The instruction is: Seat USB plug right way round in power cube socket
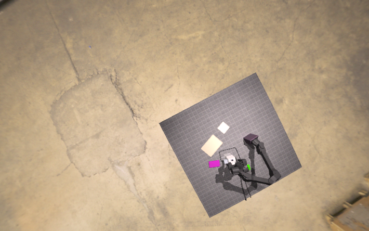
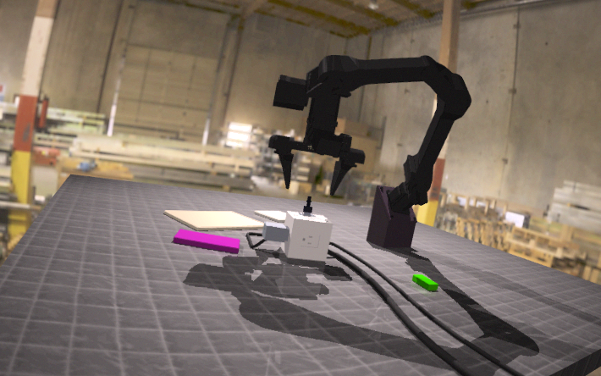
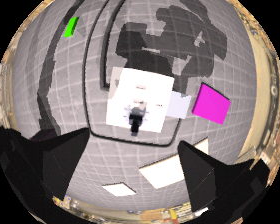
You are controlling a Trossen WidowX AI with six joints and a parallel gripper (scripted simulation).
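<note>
Right now the dark USB plug is 3 cm below my gripper tip. The rest, counted from my gripper tip: magenta block: 19 cm ahead, 1 cm to the right, 12 cm below; then green block: 15 cm behind, 22 cm to the left, 12 cm below.
</note>
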